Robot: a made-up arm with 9 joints.
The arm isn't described. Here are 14 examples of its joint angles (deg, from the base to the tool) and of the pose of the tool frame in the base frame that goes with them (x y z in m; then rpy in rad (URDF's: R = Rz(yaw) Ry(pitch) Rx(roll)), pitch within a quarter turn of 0, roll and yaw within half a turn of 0).
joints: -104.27 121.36 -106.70 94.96 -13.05 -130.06 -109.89 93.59 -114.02
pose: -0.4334 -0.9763 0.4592 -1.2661 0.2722 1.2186
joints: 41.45 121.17 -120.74 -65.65 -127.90 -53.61 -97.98 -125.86 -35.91
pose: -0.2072 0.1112 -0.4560 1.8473 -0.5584 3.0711
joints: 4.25 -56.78 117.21 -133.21 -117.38 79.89 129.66 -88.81 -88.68
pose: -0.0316 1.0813 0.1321 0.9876 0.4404 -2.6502
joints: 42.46 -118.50 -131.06 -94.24 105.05 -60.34 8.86 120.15 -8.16
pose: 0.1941 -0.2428 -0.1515 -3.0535 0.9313 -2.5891
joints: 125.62 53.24 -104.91 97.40 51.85 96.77 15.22 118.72 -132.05
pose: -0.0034 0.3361 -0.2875 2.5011 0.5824 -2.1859
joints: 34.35 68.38 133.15 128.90 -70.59 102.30 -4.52 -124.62 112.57
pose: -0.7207 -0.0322 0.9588 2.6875 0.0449 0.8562
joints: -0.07 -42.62 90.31 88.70 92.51 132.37 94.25 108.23 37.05
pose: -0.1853 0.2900 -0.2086 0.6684 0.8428 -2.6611
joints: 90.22 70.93 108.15 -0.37 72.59 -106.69 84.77 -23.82 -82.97
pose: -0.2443 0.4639 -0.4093 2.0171 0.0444 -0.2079
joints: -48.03 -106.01 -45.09 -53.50 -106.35 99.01 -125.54 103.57 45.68
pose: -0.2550 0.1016 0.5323 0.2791 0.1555 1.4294
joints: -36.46 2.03 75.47 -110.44 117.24 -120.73 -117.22 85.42 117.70
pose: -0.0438 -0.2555 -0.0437 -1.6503 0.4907 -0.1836
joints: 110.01 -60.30 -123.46 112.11 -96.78 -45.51 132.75 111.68 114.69
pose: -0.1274 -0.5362 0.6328 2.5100 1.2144 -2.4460
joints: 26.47 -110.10 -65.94 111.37 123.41 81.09 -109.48 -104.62 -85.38
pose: 0.5140 -0.7351 0.1429 0.0675 0.5759 0.5063
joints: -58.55 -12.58 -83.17 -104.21 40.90 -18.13 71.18 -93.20 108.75
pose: -0.4684 0.1699 -0.1479 1.0247 1.1630 -0.6993
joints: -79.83 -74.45 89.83 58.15 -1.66 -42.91 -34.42 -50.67 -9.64
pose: -0.0855 0.7297 -0.4888 1.6673 -1.1256 2.4852
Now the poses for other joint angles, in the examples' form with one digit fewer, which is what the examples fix.
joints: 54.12 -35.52 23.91 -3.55 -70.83 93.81 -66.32 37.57 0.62
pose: -0.801 -0.034 0.775 -2.637 0.447 0.631
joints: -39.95 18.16 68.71 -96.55 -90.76 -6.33 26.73 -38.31 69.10
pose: -0.230 0.249 0.682 -2.204 -0.744 0.752
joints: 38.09 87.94 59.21 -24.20 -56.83 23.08 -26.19 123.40 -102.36
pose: -0.026 0.589 -0.373 0.971 -1.184 0.238
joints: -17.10 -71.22 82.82 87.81 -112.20 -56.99 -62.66 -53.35 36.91
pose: -0.048 -0.073 -0.182 -1.629 -0.201 1.685
